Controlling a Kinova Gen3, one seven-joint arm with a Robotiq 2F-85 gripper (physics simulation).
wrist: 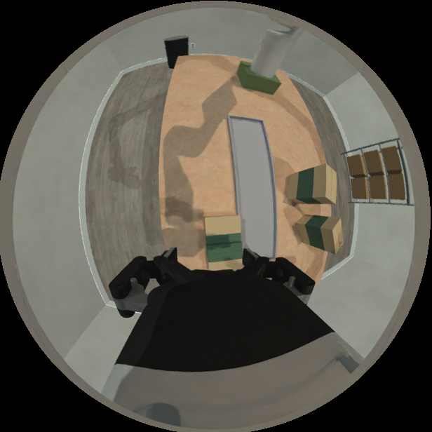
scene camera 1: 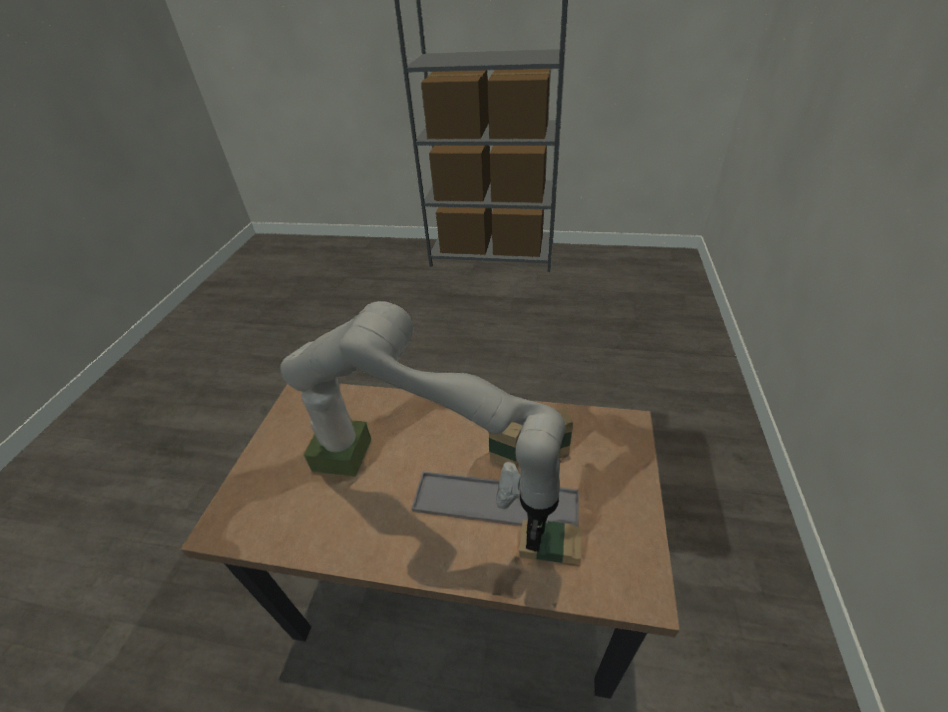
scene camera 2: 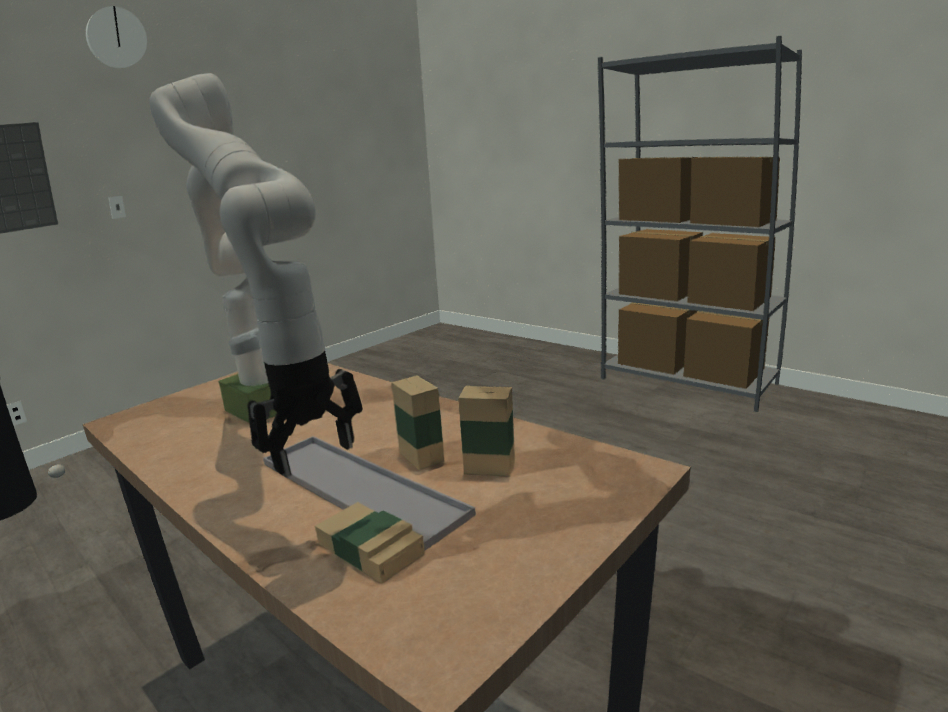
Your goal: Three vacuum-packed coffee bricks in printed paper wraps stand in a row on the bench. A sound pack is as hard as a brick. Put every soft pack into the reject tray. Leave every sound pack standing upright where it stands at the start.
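Frame: origin at the arm's base, x right, y back, z down, level; metres.
Seen in the pictures: gripper, fingertip midpoint: (scene camera 1: 538, 527) (scene camera 2: 317, 460); arm's base, link origin: (scene camera 1: 339, 438) (scene camera 2: 260, 377).
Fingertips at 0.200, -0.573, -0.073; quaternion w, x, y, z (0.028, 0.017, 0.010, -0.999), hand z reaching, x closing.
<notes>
Pixels of each thing's top centre, then the offset from my fingertips to it, as dx, dy, dz. Level surfaces: height alone.
- coffee brick, top centre: (scene camera 2: 366, 525) (scene camera 1: 551, 536) -0.041, -0.029, +0.108
- grey reject tray, top centre: (scene camera 2: 357, 480) (scene camera 1: 495, 499) -0.130, +0.120, +0.135
- wooden bench, surface height: dz +0.149
One coffee brick (scene camera 1: 551, 542) (scene camera 2: 367, 536) (wrist: 223, 240), tan with a green band and a step across its upper face, lies flat on the bench along the front side of the grey reject tray (scene camera 1: 452, 498) (scene camera 2: 367, 484) (wrist: 254, 185). Two others stand upright behind the tray: one nearer the robot base (scene camera 1: 503, 444) (scene camera 2: 418, 425) (wrist: 306, 185), the other farther along (scene camera 1: 566, 440) (scene camera 2: 487, 435) (wrist: 317, 230). The arm partly hides both in scene camera 1. My gripper (scene camera 2: 315, 456) (wrist: 210, 255) is open and empty, above the bench, pointing down. In scene camera 1 it overlaps the lying brick.
The wooden bench (scene camera 1: 367, 536) (scene camera 2: 536, 551) (wrist: 200, 100) carries the green robot base (scene camera 1: 338, 450) (scene camera 2: 243, 398) (wrist: 257, 80) at its far left in scene camera 1. A shelf rack (scene camera 1: 490, 141) (scene camera 2: 701, 142) with brown boxes stands by the wall, away from the bench.
</notes>
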